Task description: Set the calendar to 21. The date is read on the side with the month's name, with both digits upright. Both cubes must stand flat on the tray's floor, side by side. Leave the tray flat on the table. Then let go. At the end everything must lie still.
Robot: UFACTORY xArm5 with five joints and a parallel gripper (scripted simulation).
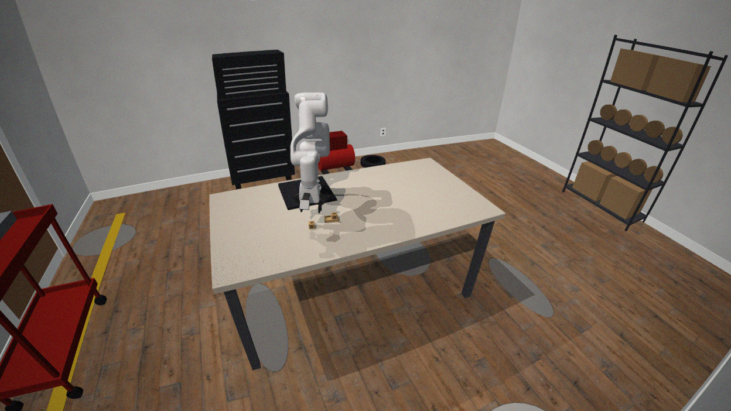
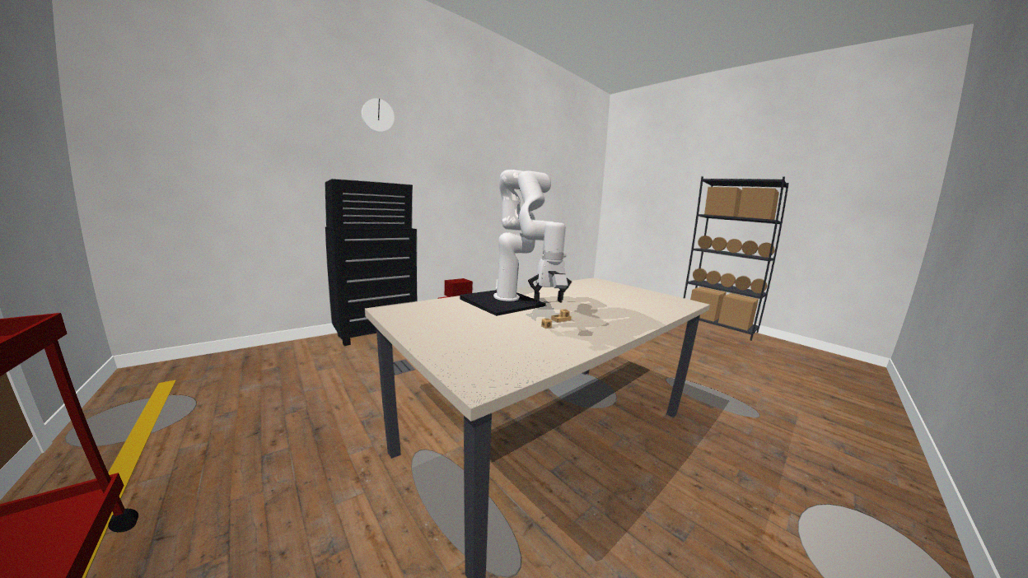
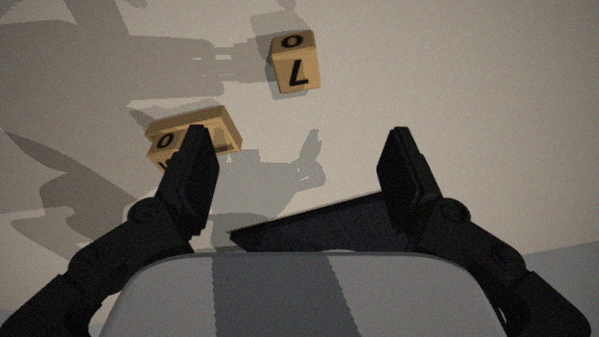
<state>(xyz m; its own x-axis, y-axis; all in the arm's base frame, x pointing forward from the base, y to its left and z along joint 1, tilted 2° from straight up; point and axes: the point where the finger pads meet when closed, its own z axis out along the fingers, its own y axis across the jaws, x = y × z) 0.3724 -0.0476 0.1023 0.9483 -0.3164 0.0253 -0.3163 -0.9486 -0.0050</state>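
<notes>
Now: the wooden digit cube 90 mm below my hand. Round my hand: wooden tray 110 mm to the left, 100 mm below, 40 mm behind.
</notes>
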